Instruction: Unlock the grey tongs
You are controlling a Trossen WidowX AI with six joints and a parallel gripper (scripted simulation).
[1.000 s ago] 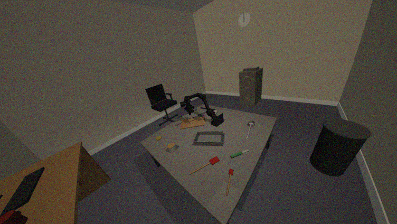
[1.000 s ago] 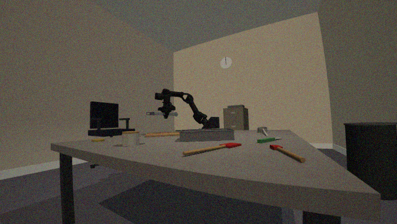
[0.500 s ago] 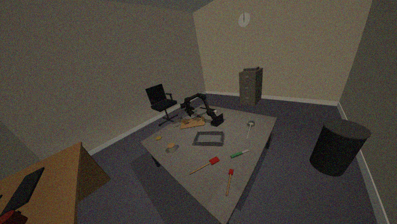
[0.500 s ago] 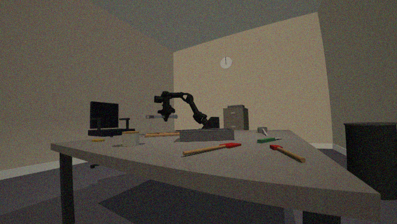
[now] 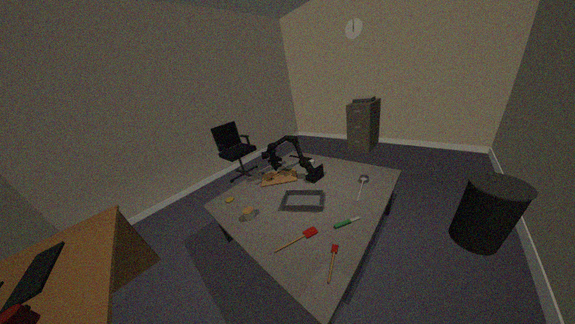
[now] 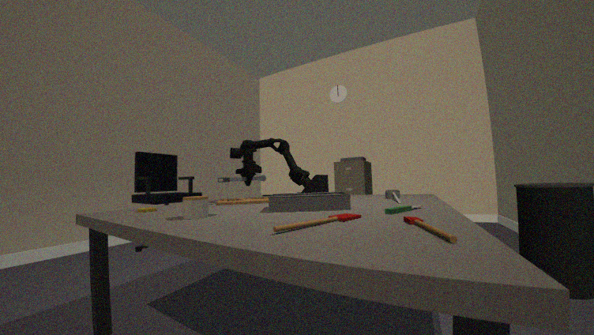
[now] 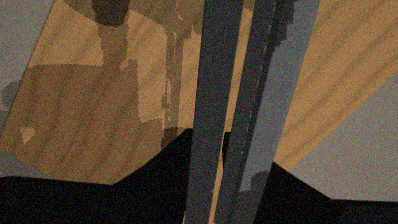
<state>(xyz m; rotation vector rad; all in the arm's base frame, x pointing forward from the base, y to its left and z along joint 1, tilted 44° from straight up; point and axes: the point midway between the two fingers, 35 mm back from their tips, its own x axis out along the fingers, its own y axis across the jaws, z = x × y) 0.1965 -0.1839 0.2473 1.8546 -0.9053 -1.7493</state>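
Now: gripper tip 8 cm above the wooden board, 1 cm to the right of it and 1 cm past it. Also, from my gripper tip: yellow disc (50 cm ahead, 10 cm to the right, 8 cm below); roasting tin (47 cm to the left, 11 cm ahead, 6 cm below); green-handled tool (83 cm to the left, 8 cm below, 8 cm ahead).
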